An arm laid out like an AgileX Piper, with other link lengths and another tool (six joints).
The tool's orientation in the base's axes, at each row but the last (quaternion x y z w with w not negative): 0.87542, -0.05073, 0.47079, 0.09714; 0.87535, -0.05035, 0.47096, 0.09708; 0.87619, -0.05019, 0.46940, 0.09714; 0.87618, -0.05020, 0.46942, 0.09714; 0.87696, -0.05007, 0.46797, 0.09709; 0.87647, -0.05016, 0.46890, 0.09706; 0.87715, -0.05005, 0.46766, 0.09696; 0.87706, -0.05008, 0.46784, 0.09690; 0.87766, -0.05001, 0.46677, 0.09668; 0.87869, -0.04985, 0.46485, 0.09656
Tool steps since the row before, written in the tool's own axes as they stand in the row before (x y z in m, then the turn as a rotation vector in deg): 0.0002, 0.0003, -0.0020, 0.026, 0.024, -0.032; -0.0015, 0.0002, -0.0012, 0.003, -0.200, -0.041; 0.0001, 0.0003, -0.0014, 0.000, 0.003, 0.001; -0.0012, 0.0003, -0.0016, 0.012, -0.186, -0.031; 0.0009, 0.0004, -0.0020, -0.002, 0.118, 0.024; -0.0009, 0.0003, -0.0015, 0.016, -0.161, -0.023; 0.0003, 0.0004, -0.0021, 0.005, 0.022, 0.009; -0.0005, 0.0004, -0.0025, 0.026, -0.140, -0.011; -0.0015, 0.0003, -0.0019, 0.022, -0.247, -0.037; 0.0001, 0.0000, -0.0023, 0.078, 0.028, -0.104
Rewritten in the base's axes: -0.0016, 0.0001, 0.0013, -0.016, -0.016, 0.042; -0.0018, 0.0001, -0.0006, 0.004, 0.204, 0.000; -0.0011, 0.0000, 0.0009, 0.000, -0.003, 0.000; -0.0020, 0.0001, -0.0001, 0.015, 0.188, 0.004; -0.0012, 0.0000, 0.0019, -0.003, -0.120, 0.000; -0.0018, 0.0000, 0.0001, 0.019, 0.162, 0.006; -0.0016, 0.0001, 0.0014, 0.006, -0.023, 0.002; -0.0024, 0.0002, 0.0010, 0.031, 0.139, 0.010; -0.0024, 0.0001, -0.0002, 0.026, 0.249, 0.008; -0.0018, 0.0005, 0.0013, -0.045, -0.005, 0.125
